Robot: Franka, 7 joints.
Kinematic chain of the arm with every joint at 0, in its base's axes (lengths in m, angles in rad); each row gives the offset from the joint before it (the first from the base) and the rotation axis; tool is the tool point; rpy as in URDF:
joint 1: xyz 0 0 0.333 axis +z
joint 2: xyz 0 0 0 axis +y
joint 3: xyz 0 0 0.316 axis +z
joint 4: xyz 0.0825 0 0 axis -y
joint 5: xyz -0.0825 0 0.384 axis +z
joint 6: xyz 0 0 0 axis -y
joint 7: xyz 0.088 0 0 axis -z
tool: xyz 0 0 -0.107 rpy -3.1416 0 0
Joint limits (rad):
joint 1: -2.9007..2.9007
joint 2: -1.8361..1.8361
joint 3: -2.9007..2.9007
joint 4: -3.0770..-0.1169
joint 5: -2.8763..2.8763
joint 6: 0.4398..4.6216
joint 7: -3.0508..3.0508
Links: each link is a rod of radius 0.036 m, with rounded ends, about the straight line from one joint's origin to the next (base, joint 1, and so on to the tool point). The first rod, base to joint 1, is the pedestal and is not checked.
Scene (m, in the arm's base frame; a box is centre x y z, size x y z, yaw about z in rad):
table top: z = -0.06
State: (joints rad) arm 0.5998 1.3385 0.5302 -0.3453 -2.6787 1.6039 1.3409
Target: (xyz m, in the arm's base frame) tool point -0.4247 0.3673 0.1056
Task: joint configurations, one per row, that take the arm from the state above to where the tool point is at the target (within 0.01 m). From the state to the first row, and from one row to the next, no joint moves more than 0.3 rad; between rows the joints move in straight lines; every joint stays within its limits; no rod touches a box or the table.
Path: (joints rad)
1: 0.6889 1.3475 0.6216 -0.6019 -2.6694 1.6550 1.3409
2: 0.7780 1.3564 0.7130 -0.8585 -2.6601 1.7061 1.3409
3: 0.8670 1.3654 0.8044 -1.1151 -2.6508 1.7573 1.3409
4: 0.9561 1.3744 0.8958 -1.3717 -2.6415 1.8084 1.3409
5: 1.0452 1.3833 0.9872 -1.6284 -2.6322 1.8595 1.3409
6: 1.1343 1.3923 1.0786 -1.8850 -2.6229 1.9106 1.3409
7: 1.2233 1.4013 1.1700 -2.1416 -2.6136 1.9617 1.3409

